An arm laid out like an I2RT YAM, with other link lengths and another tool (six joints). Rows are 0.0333 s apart.
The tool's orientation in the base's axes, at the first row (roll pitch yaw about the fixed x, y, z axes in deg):
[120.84, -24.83, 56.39]
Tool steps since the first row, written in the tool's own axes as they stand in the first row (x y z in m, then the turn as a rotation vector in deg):
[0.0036, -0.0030, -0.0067, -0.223, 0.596, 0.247]
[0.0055, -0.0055, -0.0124, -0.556, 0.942, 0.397]
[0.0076, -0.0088, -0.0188, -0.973, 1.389, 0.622]
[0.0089, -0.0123, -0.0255, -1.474, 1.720, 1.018]
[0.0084, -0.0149, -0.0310, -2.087, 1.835, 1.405]
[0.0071, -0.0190, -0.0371, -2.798, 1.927, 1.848]
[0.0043, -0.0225, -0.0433, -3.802, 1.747, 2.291]
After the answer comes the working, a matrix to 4 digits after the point.
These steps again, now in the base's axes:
[-0.0045, 0.0065, 0.0023, 0.230, -0.590, 0.256]
[-0.0088, 0.0110, 0.0038, 0.266, -1.088, 0.316]
[-0.0139, 0.0164, 0.0051, 0.346, -1.731, 0.384]
[-0.0196, 0.0215, 0.0060, 0.500, -2.420, 0.248]
[-0.0250, 0.0242, 0.0063, 0.541, -3.065, -0.100]
[-0.0317, 0.0274, 0.0054, 0.574, -3.787, -0.533]
[-0.0391, 0.0292, 0.0044, 0.398, -4.572, -1.301]

The tool's axes in the first row as the columns of a matrix, in the base's axes (rounded; the answer above uses it unrounded):
[0.5024, 0.2274, 0.8342]
[0.7558, -0.5840, -0.2960]
[0.4199, 0.7792, -0.4653]

